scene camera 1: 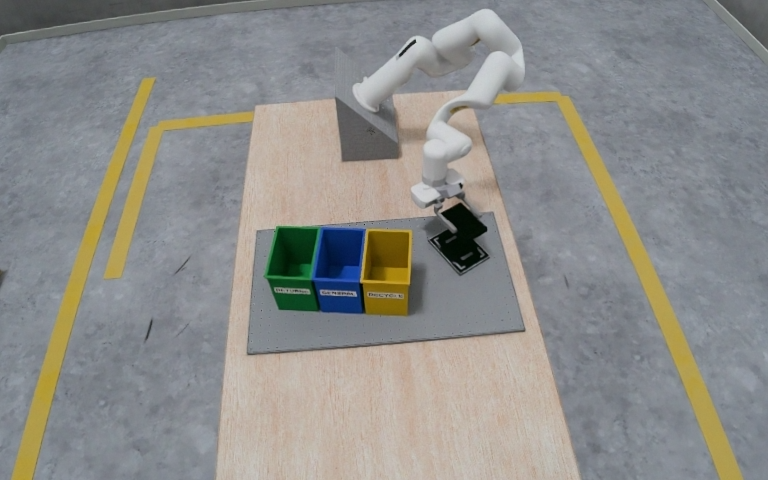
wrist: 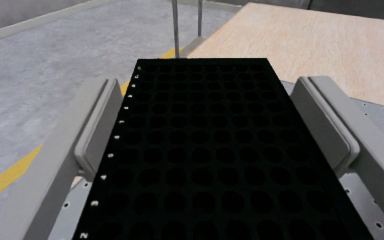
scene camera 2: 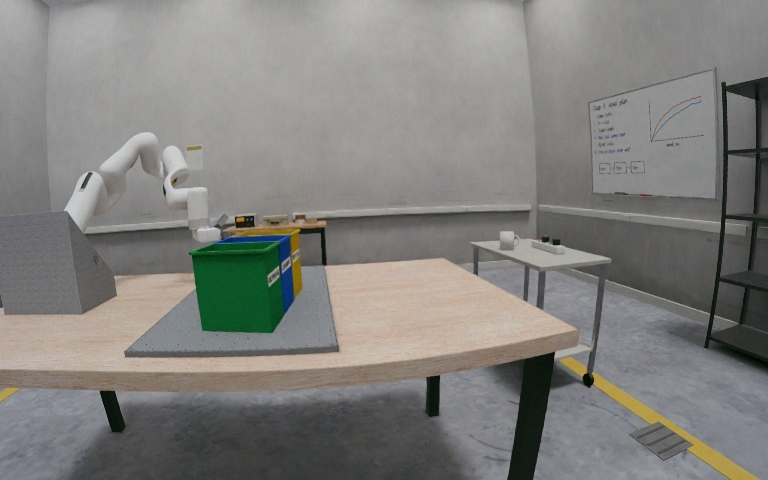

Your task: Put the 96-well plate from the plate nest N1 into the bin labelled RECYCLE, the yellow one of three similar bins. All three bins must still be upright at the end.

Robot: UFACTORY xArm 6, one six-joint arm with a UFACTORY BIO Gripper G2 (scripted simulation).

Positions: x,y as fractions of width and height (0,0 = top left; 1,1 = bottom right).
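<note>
I can see a black 96-well plate (scene camera 1: 0.61,0.48), and the black 96-well plate (wrist: 0.58,0.56) is there in the wrist view as well. I see a black plate nest N1 (scene camera 1: 0.59,0.52). A green bin (scene camera 2: 0.31,0.61) is in the scene, and scene camera 1 shows the green bin (scene camera 1: 0.38,0.53) too. Then there is a blue bin (scene camera 1: 0.44,0.52), also found in scene camera 2 as the blue bin (scene camera 2: 0.37,0.52); in the wrist view the blue bin is out of frame. I see a yellow recycle bin (scene camera 1: 0.50,0.57) as well, and in the wrist view the yellow recycle bin is out of frame.
</note>
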